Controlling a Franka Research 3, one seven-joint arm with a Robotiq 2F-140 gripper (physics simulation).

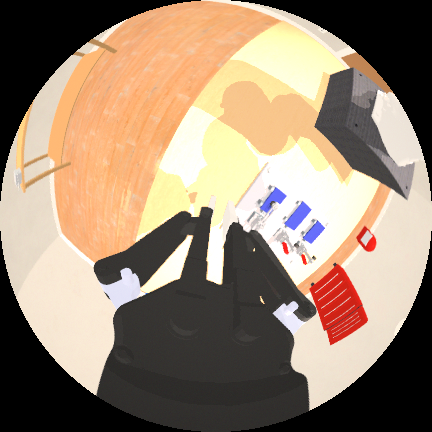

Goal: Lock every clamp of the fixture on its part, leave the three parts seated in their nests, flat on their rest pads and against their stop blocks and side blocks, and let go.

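The pale fixture plate lies right of the fingertips. Three blue parts, the first, the middle and the far one, sit in a row on it. A metal clamp reaches its dark-tipped arm over the first part; its red handle does not show. The middle clamp and the far clamp show red handles, and their arms do not appear to cover their parts. Seating and locking cannot be judged. My gripper is nearly closed beside the first clamp, with no object visible between the fingertips.
A dark grey box with a white piece against it stands at the upper right. A red slotted object and a small red-and-white object lie beyond the edge of the table at the right. Brown wooden floor shows at the left.
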